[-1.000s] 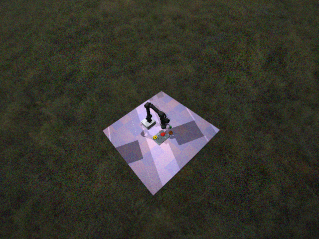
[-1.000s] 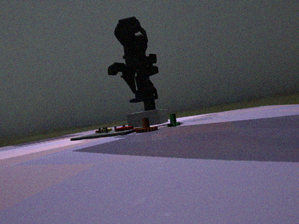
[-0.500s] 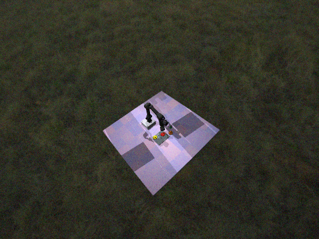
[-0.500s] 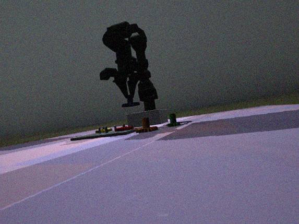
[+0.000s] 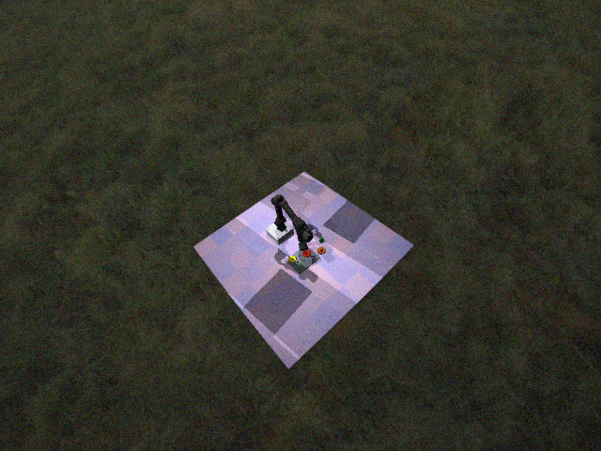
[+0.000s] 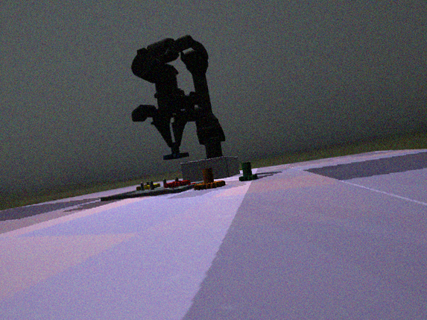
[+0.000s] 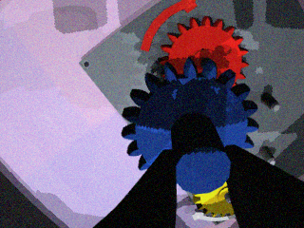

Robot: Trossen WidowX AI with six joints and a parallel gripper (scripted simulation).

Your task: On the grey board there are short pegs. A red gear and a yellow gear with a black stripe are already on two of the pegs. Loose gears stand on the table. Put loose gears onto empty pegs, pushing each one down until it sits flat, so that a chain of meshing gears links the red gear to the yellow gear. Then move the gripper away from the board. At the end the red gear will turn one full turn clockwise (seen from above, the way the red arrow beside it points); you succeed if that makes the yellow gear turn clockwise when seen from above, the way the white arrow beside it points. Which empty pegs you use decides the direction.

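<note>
My gripper tip is 3 cm short of the grey board, 5 cm to the left of it and 10 cm above it. The rest, counted from my gripper tip: yellow gear: 3 cm behind, 10 cm to the right, 9 cm below; then red gear: 3 cm ahead, 9 cm below; then blue gear: 1 cm below.
</note>
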